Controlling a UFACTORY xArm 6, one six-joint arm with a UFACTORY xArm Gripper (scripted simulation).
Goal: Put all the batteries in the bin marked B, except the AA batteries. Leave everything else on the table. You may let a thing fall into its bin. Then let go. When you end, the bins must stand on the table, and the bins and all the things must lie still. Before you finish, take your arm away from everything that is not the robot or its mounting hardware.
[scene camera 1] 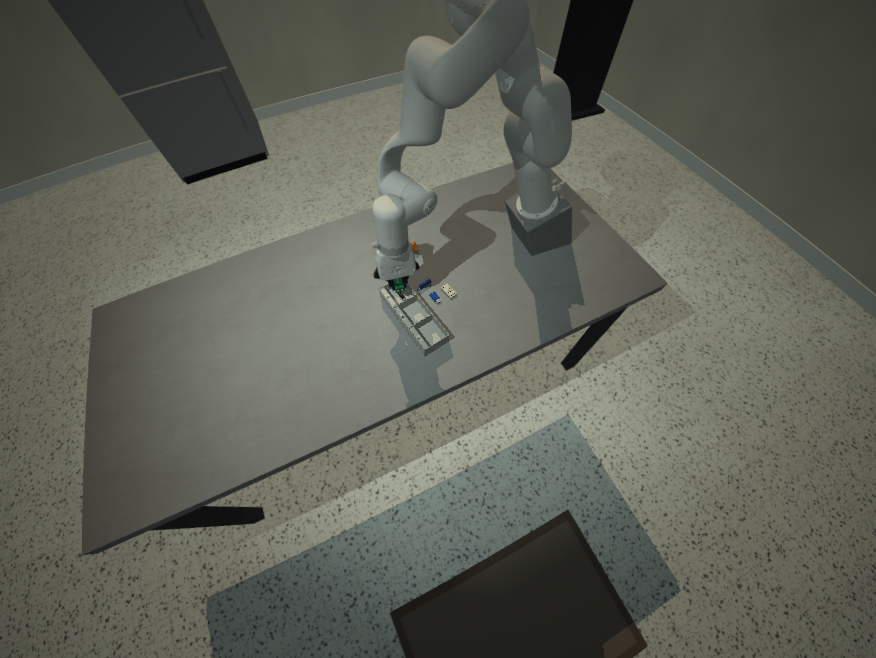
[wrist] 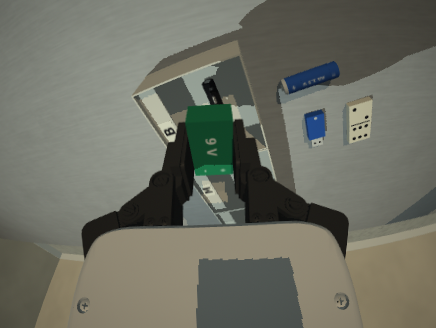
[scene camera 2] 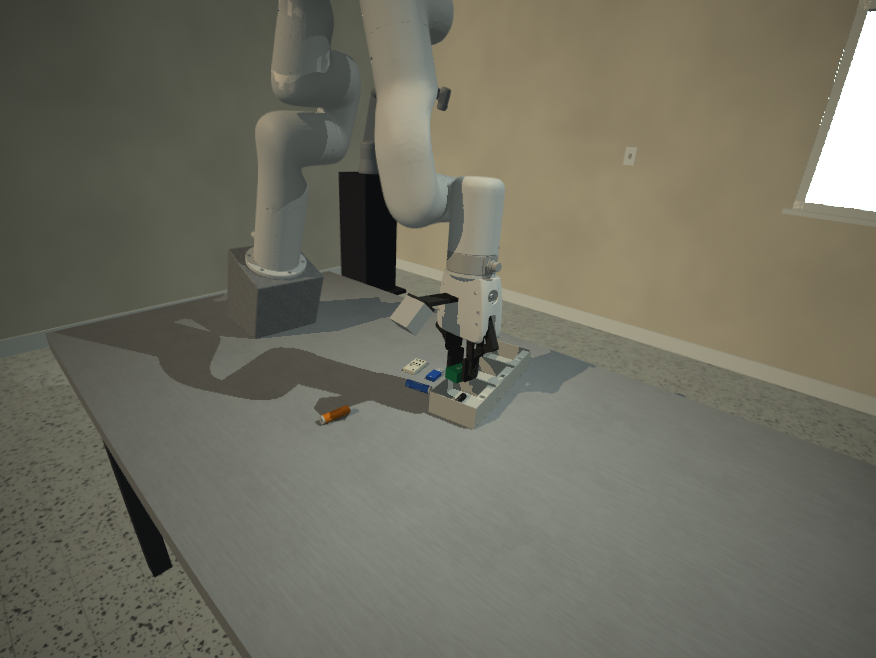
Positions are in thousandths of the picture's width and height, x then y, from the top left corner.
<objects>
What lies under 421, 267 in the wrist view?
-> A grey bin row.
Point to a cream domino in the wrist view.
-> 825, 343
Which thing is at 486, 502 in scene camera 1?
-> A grey bin row.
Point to a blue cylindrical battery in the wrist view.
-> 714, 236
</objects>
